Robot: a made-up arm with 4 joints. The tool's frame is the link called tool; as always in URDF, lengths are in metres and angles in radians. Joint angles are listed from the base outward. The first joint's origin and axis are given. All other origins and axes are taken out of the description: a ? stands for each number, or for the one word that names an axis. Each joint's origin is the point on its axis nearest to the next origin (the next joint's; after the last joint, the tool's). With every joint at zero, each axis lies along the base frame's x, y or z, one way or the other. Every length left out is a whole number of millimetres.
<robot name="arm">
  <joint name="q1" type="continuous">
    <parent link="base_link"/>
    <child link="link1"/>
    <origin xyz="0.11 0 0.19" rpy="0 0 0"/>
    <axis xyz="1 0 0"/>
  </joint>
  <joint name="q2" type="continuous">
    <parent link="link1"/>
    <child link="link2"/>
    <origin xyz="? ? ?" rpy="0 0 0"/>
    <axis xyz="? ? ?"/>
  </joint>
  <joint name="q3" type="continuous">
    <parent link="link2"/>
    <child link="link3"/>
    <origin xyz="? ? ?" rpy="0 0 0"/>
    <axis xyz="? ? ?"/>
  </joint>
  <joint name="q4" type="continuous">
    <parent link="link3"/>
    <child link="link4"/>
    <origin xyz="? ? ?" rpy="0 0 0"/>
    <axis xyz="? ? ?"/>
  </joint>
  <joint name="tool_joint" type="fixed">
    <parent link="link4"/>
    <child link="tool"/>
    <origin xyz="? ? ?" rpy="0 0 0"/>
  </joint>
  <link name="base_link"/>
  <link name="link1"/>
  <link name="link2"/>
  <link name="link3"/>
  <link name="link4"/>
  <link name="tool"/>
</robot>
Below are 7 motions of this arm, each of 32 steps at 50 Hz.
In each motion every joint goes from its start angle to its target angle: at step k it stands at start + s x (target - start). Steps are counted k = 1, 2, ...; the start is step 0. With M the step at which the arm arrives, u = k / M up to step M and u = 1 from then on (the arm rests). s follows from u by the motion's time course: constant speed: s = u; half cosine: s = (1 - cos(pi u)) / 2; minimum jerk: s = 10 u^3 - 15 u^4 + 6 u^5.
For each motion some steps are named. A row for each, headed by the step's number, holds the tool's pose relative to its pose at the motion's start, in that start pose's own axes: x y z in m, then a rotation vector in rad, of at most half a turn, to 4 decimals.
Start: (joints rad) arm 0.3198 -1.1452 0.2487 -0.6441
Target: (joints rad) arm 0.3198 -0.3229 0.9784 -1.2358
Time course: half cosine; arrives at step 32
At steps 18, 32:
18: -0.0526 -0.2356 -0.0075 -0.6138 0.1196 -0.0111
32: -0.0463 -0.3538 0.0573 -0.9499 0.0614 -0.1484

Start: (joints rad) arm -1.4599 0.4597 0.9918 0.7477
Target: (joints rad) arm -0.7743 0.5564 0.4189 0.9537
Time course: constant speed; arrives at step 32
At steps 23, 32:
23: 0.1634 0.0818 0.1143 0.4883 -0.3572 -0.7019
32: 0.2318 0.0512 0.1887 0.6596 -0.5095 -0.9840

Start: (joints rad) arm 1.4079 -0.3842 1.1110 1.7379
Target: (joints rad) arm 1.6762 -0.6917 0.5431 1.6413
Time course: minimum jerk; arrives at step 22
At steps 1, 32:
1: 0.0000 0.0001 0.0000 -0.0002 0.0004 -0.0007
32: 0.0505 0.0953 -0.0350 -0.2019 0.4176 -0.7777

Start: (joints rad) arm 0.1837 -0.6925 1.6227 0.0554
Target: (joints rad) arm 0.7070 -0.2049 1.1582 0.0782
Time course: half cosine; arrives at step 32
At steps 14, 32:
14: 0.0492 0.0895 0.0048 0.3679 -0.2003 0.1048
32: 0.0654 0.1891 0.0930 0.9495 -0.4604 0.2571

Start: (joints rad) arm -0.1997 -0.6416 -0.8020 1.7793
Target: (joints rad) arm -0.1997 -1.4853 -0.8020 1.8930
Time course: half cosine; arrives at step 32
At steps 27, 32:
27: 0.1334 -0.1703 -0.3100 -0.5361 -0.6748 0.1438
32: 0.1477 -0.1851 -0.3223 -0.5697 -0.7168 0.1548

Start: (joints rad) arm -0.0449 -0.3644 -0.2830 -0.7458
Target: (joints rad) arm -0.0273 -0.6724 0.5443 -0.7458
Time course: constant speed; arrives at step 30
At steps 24, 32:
24: 0.0182 -0.1995 0.0447 -0.3048 0.0187 -0.6221
32: -0.0049 -0.2422 0.0614 -0.3793 0.0502 -0.7761

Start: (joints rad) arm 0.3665 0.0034 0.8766 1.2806
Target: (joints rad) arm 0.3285 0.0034 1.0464 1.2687
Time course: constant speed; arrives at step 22
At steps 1, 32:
1: -0.0009 -0.0026 -0.0002 -0.0027 0.0005 0.0091
32: -0.0130 -0.0592 -0.0028 -0.0605 0.0119 0.1988

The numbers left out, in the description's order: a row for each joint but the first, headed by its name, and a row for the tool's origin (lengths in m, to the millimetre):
q2: xyz 0 0.11 0.2, axis 0 0 1
q3: xyz -0.02 0.22 0, axis -1 0 0
q4: xyz 0 0.08 -0.26, axis 0 -1 0
tool: xyz -0.04 0 -0.17

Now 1 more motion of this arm.
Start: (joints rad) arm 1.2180 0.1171 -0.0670 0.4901
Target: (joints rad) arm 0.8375 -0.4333 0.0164 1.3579
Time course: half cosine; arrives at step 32
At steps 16, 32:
16: 0.1090 -0.1010 -0.0984 -0.3576 -0.4458 -0.0580
32: 0.2064 -0.2235 -0.1189 -0.7382 -0.9041 0.0424

